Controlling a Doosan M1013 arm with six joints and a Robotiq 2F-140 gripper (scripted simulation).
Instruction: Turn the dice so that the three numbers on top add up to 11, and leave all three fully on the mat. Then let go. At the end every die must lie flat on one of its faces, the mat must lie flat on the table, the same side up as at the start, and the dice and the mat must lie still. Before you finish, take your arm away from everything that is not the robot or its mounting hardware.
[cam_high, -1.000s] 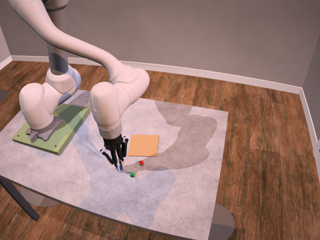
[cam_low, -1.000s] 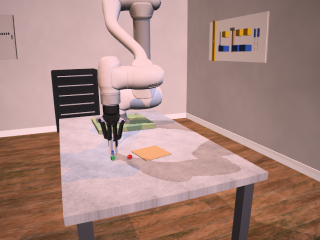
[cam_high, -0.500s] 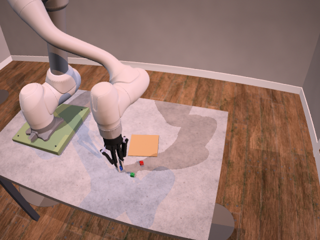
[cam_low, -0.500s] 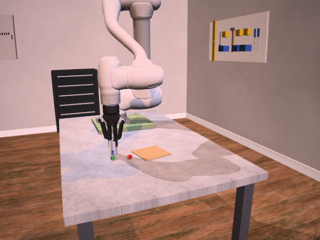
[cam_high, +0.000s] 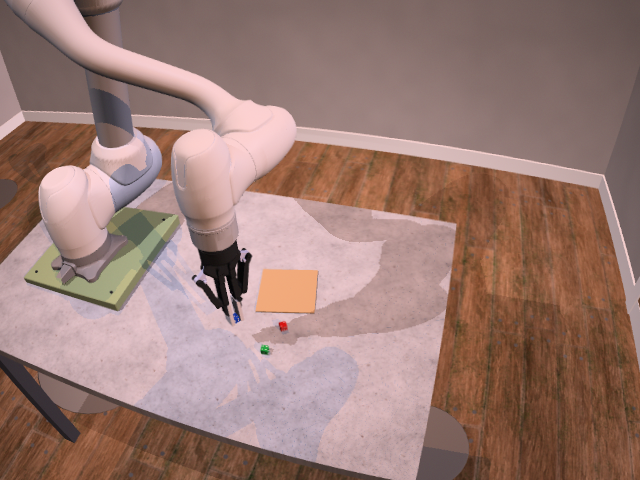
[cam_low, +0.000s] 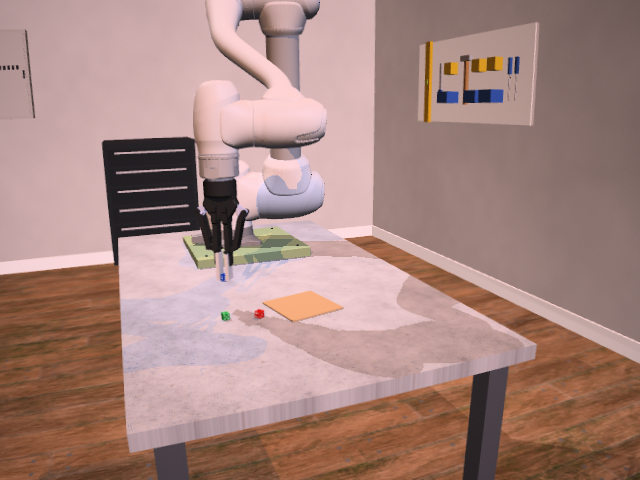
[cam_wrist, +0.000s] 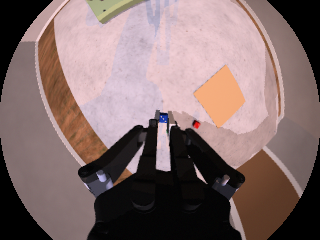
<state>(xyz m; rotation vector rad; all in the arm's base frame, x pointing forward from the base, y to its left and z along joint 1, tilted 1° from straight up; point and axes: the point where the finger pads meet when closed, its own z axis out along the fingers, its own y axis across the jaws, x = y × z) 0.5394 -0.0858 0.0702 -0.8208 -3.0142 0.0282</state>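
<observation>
Right now the orange mat is 5 cm ahead of my hand, 17 cm to the left of it and 10 cm below it. From my hand the other things lie so: red die 8 cm ahead, 6 cm to the left, 10 cm below; blue die 3 cm below; green die 7 cm ahead, 1 cm to the right, 10 cm below.
</observation>
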